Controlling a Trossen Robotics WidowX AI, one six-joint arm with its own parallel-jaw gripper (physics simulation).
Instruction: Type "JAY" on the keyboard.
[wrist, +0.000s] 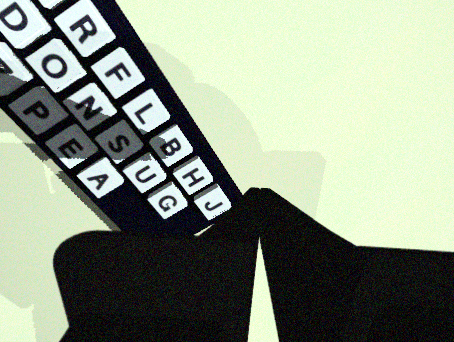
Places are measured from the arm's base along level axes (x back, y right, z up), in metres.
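Pixels of known places: gripper, fingertip midpoint: (258, 197).
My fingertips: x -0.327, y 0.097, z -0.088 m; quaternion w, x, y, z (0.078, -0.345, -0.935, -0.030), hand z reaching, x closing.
Note:
For each thing: its top centre in the pictures, then the offset to it from my fingertips. Level surfaces: height alone.
- dark keyboard, top centre: (63, 77) dx +0.032, dy -0.086, dz -0.027 m
- J key, top centre: (212, 204) dx +0.025, dy +0.002, dz -0.027 m
- G key, top centre: (167, 202) dx +0.042, dy -0.014, dz -0.027 m
- H key, top centre: (193, 177) dx +0.022, dy -0.017, dz -0.027 m
- U key, top centre: (144, 174) dx +0.039, dy -0.033, dz -0.027 m
- P key, top centre: (36, 111) dx +0.052, dy -0.084, dz -0.027 m
- E key, top centre: (70, 148) dx +0.054, dy -0.065, dz -0.027 m
- S key, top centre: (118, 143) dx +0.037, dy -0.052, dz -0.027 m
- pale table top, surface height: dz -0.043 m
The dark keyboard (160, 75) with white keys runs diagonally from the upper left to the centre of the wrist view. The J key (213, 205) is at its near right corner, close to the left of the fingertips. The A key (100, 179) is at the lower left, at the end of its row. The Y key does not show. My gripper (258, 197) is shut and empty, with its tips beside the keyboard's near right corner. The fingers hide part of the keyboard's near edge. Whether the tips touch anything cannot be told.
The G key (168, 203), H key (194, 177) and U key (144, 174) are near the J key. A shadow falls across the P key (38, 110), E key (71, 144) and S key (119, 143). The pale table top (380, 100) extends to the right of the keyboard.

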